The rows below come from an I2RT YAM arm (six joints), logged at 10 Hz.
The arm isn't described. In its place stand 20 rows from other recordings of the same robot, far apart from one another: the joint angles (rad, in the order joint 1, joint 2, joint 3, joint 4, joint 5, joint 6), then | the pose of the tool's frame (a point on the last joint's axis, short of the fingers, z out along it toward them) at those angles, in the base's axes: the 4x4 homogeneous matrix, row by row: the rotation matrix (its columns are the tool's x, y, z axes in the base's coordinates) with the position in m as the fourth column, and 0 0 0 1 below.
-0.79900, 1.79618, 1.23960, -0.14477, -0.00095, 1.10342 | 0.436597 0.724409 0.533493 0.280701; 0.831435 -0.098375 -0.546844 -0.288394; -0.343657 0.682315 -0.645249 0.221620; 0 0 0 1
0.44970, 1.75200, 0.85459, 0.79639, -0.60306, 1.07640 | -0.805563 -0.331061 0.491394 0.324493; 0.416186 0.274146 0.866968 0.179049; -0.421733 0.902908 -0.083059 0.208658; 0 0 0 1
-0.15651, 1.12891, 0.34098, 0.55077, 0.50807, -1.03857 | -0.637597 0.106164 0.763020 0.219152; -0.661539 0.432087 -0.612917 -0.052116; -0.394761 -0.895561 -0.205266 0.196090; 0 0 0 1
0.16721, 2.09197, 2.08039, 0.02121, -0.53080, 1.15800 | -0.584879 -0.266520 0.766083 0.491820; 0.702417 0.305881 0.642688 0.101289; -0.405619 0.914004 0.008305 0.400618; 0 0 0 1
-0.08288, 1.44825, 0.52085, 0.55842, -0.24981, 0.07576 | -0.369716 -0.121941 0.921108 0.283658; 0.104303 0.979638 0.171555 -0.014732; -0.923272 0.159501 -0.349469 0.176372; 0 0 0 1
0.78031, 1.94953, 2.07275, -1.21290, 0.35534, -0.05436 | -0.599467 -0.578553 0.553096 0.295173; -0.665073 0.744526 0.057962 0.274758; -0.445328 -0.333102 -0.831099 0.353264; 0 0 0 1
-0.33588, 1.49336, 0.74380, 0.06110, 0.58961, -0.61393 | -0.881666 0.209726 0.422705 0.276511; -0.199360 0.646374 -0.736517 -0.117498; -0.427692 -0.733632 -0.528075 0.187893; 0 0 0 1
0.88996, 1.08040, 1.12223, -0.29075, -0.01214, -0.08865 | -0.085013 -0.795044 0.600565 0.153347; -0.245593 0.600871 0.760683 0.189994; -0.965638 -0.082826 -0.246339 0.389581; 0 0 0 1
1.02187, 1.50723, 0.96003, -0.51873, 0.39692, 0.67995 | -0.788449 -0.248788 0.562541 0.165844; -0.177745 0.967689 0.178843 0.244776; -0.588858 0.041020 -0.807195 0.207231; 0 0 0 1
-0.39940, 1.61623, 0.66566, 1.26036, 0.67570, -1.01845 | -0.578116 0.686241 0.441425 0.286290; -0.476971 0.154718 -0.865194 -0.145007; -0.662028 -0.710729 0.237872 0.243762; 0 0 0 1
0.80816, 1.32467, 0.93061, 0.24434, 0.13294, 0.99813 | -0.582044 -0.252659 0.772909 0.219639; 0.596697 0.513030 0.617052 0.223043; -0.552430 0.820343 -0.147845 0.314580; 0 0 0 1
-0.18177, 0.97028, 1.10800, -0.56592, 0.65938, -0.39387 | -0.642308 0.481373 0.596423 0.190972; -0.190342 0.653604 -0.732511 -0.057275; -0.742435 -0.584022 -0.328189 0.381969; 0 0 0 1
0.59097, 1.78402, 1.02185, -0.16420, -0.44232, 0.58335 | -0.949052 -0.232817 0.212357 0.289039; -0.037293 0.752144 0.657942 0.212285; -0.312904 0.616502 -0.722507 0.160873; 0 0 0 1
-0.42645, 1.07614, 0.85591, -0.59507, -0.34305, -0.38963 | -0.681274 -0.085628 0.727003 0.205783; -0.083378 0.995749 0.039148 -0.080341; -0.727265 -0.033945 -0.685517 0.272615; 0 0 0 1
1.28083, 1.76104, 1.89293, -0.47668, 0.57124, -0.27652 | 0.087386 -0.661909 0.744473 0.133593; -0.510373 0.612051 0.604080 0.380416; -0.855502 -0.432747 -0.284335 0.429302; 0 0 0 1
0.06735, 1.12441, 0.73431, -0.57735, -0.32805, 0.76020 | -0.764981 0.387763 0.514242 0.215286; 0.602203 0.713766 0.357616 0.026018; -0.228378 0.583247 -0.779529 0.225271; 0 0 0 1
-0.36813, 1.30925, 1.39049, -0.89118, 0.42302, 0.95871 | 0.096476 0.893340 0.438902 0.241490; 0.762687 0.216979 -0.609285 -0.108810; -0.639532 0.393526 -0.660406 0.371103; 0 0 0 1
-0.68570, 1.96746, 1.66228, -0.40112, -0.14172, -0.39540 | -0.672991 0.308263 0.672352 0.356744; 0.057924 0.928187 -0.367579 -0.285367; -0.737380 -0.208432 -0.642517 0.269716; 0 0 0 1
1.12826, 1.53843, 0.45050, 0.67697, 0.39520, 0.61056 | -0.531676 -0.461416 0.710223 0.130711; 0.113666 0.792107 0.599705 0.243827; -0.839286 0.399577 -0.368697 0.145547; 0 0 0 1
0.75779, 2.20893, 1.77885, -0.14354, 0.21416, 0.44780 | -0.589969 -0.317847 0.742233 0.380249; 0.024225 0.911877 0.409749 0.349396; -0.807063 0.259719 -0.530279 0.218898; 0 0 0 1
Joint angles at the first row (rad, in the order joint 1, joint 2, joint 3, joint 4, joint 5, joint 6):
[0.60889 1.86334 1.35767 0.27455 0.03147 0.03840]
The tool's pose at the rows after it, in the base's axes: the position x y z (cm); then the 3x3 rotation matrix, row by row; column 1 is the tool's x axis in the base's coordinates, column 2 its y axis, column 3 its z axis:
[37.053 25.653 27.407], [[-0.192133 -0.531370 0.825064], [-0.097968 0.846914 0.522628], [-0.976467 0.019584 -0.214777]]
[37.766 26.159 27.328], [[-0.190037 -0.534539 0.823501], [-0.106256 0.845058 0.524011], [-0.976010 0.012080 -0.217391]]
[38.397 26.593 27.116], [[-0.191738 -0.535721 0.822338], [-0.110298 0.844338 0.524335], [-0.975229 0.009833 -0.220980]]
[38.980 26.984 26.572], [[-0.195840 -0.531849 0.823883], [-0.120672 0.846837 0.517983], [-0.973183 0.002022 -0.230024]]
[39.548 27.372 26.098], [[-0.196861 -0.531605 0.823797], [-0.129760 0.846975 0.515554], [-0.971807 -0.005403 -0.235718]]
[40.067 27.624 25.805], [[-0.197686 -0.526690 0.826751], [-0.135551 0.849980 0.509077], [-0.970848 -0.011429 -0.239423]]
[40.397 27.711 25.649], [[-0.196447 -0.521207 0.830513], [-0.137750 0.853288 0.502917], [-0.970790 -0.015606 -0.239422]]
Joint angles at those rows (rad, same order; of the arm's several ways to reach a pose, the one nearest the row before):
[0.60898 1.88089 1.37070 0.29352 0.04330 0.02958]
[0.60898 1.91364 1.41276 0.28155 0.04127 0.02157]
[0.60879 1.94382 1.44731 0.27351 0.04015 0.01918]
[0.60899 1.97497 1.47302 0.26960 0.04645 0.01307]
[0.60900 2.00512 1.49957 0.26731 0.04840 0.00619]
[0.60756 2.02926 1.52467 0.26246 0.05401 0.00156]
[0.60555 2.04286 1.53850 0.26216 0.05928 -0.00144]

